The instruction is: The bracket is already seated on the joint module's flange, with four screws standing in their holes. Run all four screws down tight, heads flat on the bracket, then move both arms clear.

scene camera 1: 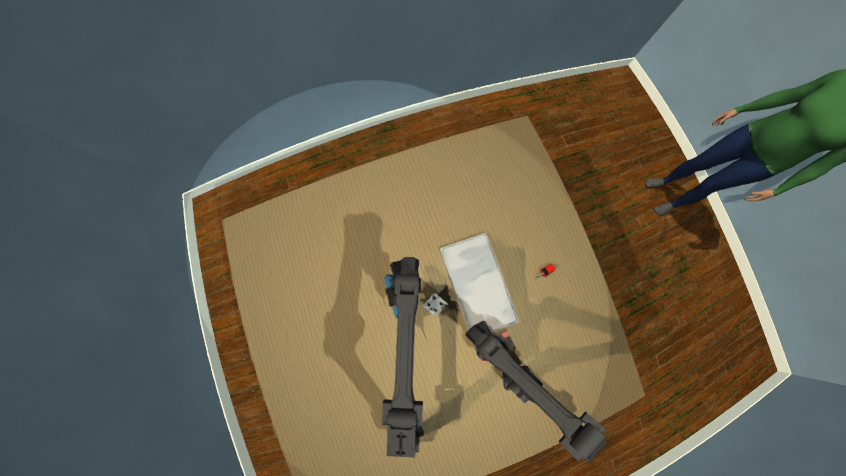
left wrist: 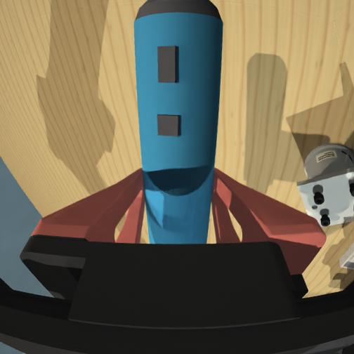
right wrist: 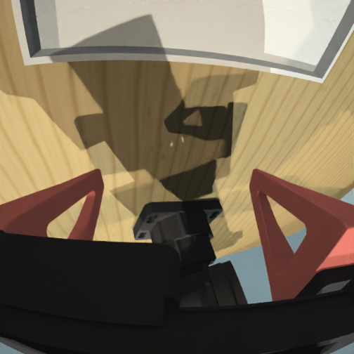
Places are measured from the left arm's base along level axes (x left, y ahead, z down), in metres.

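Pixels of known places: left gripper, fingertip midpoint: (scene camera 1: 395, 298).
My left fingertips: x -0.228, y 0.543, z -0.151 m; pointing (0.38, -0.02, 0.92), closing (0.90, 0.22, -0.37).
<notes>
For each thing: its top centre in the pictures, then the offset to it from my left fingertips. "spot": a spot on its surface instead. Level surfaces: height alone.
- blue power screwdriver, surface spot: (scene camera 1: 388, 281) spot: dx -0.006, dy +0.070, dz -0.009 m
- red-handled screwdriver, top centre: (scene camera 1: 545, 272) dx -0.629, dy -0.199, dz +0.117 m
- wooden table top, surface height: dz +0.151 m
A pale bracket (scene camera 1: 434, 303) (left wrist: 336, 202) sits on the grey joint module (left wrist: 325, 162). Black screws stand in its holes; in the left wrist view, three show and their heads stand proud of the bracket, while the right edge of the bracket is cut off. My left gripper (scene camera 1: 390, 291) (left wrist: 177, 176) is shut on a blue power screwdriver (scene camera 1: 388, 281) (left wrist: 179, 95), to the left of the bracket in the scene view and apart from it. The driver's tip is hidden. My right gripper (scene camera 1: 494, 348) (right wrist: 176, 177) is open, at the lower right of the bracket in the scene view.
A white tray (scene camera 1: 464, 241) (right wrist: 22, 37) lies right of the bracket, close to my right gripper. A red-handled screwdriver (scene camera 1: 547, 270) lies farther right on the wooden table top (scene camera 1: 283, 254). A black flanged part (right wrist: 182, 220) shows low between my right fingers. A person (scene camera 1: 792, 139) stands at the right.
</notes>
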